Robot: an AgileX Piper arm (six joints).
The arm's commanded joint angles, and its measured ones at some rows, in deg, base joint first. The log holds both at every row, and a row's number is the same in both.
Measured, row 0: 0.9 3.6 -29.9 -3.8 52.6 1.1
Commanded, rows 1 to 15: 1.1 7.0 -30.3 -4.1 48.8 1.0; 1.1 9.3 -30.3 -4.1 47.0 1.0; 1.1 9.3 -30.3 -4.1 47.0 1.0; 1.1 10.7 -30.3 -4.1 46.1 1.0; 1.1 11.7 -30.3 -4.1 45.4 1.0; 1.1 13.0 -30.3 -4.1 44.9 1.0; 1.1 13.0 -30.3 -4.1 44.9 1.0; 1.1 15.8 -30.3 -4.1 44.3 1.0; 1.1 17.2 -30.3 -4.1 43.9 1.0; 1.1 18.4 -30.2 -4.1 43.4 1.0; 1.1 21.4 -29.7 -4.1 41.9 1.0; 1.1 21.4 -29.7 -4.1 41.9 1.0; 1.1 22.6 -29.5 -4.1 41.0 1.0; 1.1 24.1 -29.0 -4.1 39.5 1.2; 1.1 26.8 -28.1 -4.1 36.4 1.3
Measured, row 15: 0.9 23.8 -29.2 -3.8 41.0 1.1
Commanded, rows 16 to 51: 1.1 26.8 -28.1 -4.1 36.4 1.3; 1.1 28.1 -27.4 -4.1 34.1 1.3; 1.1 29.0 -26.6 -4.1 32.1 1.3; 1.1 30.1 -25.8 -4.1 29.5 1.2; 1.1 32.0 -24.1 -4.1 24.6 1.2; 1.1 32.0 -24.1 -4.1 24.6 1.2; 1.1 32.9 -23.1 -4.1 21.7 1.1; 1.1 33.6 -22.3 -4.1 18.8 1.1; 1.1 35.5 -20.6 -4.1 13.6 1.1; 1.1 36.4 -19.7 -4.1 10.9 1.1; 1.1 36.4 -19.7 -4.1 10.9 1.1; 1.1 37.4 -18.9 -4.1 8.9 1.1; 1.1 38.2 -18.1 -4.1 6.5 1.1; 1.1 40.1 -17.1 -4.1 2.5 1.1; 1.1 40.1 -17.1 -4.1 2.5 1.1; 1.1 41.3 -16.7 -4.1 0.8 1.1; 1.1 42.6 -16.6 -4.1 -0.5 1.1; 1.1 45.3 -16.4 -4.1 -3.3 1.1; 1.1 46.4 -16.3 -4.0 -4.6 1.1; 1.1 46.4 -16.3 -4.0 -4.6 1.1; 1.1 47.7 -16.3 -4.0 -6.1 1.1; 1.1 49.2 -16.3 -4.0 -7.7 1.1; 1.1 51.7 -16.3 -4.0 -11.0 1.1; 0.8 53.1 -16.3 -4.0 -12.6 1.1; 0.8 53.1 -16.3 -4.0 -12.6 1.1; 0.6 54.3 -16.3 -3.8 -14.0 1.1; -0.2 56.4 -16.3 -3.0 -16.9 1.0; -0.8 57.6 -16.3 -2.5 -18.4 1.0; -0.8 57.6 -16.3 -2.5 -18.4 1.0; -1.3 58.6 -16.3 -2.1 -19.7 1.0; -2.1 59.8 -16.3 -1.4 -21.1 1.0; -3.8 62.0 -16.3 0.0 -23.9 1.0; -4.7 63.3 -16.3 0.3 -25.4 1.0; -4.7 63.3 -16.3 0.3 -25.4 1.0; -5.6 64.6 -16.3 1.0 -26.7 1.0; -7.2 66.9 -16.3 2.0 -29.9 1.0
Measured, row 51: -5.0 64.3 -16.4 0.4 -24.8 1.1
